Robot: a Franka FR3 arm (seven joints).
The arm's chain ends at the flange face. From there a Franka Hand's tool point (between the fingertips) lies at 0.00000 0.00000 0.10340 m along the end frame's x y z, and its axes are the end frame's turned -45 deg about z.
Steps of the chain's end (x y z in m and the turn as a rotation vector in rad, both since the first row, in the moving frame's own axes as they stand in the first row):
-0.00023, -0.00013, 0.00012, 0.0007, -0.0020, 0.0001
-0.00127, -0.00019, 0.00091, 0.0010, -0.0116, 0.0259
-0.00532, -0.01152, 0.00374, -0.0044, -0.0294, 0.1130
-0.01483, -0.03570, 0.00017, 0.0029, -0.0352, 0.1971
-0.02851, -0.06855, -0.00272, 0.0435, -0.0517, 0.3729
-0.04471, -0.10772, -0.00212, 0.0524, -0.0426, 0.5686
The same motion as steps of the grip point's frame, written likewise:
-0.00017, -0.00045, 0.00012, 0.0019, -0.0009, 0.0001
-0.00153, -0.00196, 0.00090, 0.0089, -0.0075, 0.0259
0.00202, -0.01387, 0.00369, 0.0177, -0.0239, 0.1130
0.01269, -0.03873, 0.00011, 0.0269, -0.0228, 0.1971
0.02901, -0.07554, -0.00295, 0.0673, -0.0058, 0.3729
0.04715, -0.11416, -0.00235, 0.0672, 0.0069, 0.5686

